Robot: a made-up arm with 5 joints.
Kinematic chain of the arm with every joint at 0, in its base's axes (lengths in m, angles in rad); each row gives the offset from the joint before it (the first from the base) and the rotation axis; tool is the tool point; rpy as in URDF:
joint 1: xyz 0.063 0 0.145 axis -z
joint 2: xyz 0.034 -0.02 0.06 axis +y
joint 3: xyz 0.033 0 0.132 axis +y
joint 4: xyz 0.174 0 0.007 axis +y
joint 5: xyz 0.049 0.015 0 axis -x
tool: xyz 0 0 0 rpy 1.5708 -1.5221 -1.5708
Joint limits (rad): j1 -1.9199..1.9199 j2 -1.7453..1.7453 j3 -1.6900..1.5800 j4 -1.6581..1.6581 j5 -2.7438..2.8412
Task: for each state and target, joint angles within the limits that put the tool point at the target. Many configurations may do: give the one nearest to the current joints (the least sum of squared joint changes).
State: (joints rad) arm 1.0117 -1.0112 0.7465 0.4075 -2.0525
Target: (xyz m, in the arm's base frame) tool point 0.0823 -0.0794 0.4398
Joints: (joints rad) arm 1.2711 -1.1862 0.3735 0.3119 -2.0525
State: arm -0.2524 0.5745 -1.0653 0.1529 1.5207
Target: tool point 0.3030 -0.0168 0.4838
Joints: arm 0.0491 0.1033 -0.9070 0.3658 1.5207
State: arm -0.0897 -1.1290 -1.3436 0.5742 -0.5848
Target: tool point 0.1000 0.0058 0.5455
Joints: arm -0.2894 -0.5311 -0.9517 0.6568 -0.5848
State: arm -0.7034 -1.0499 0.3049 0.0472 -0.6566
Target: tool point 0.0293 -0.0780 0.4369
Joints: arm -1.1041 -1.7453 0.2691 0.0575 -0.6566
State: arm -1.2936 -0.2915 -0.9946 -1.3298 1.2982
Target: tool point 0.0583 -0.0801 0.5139
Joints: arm -1.4498 -0.5413 -1.1379 -1.3283 1.2982
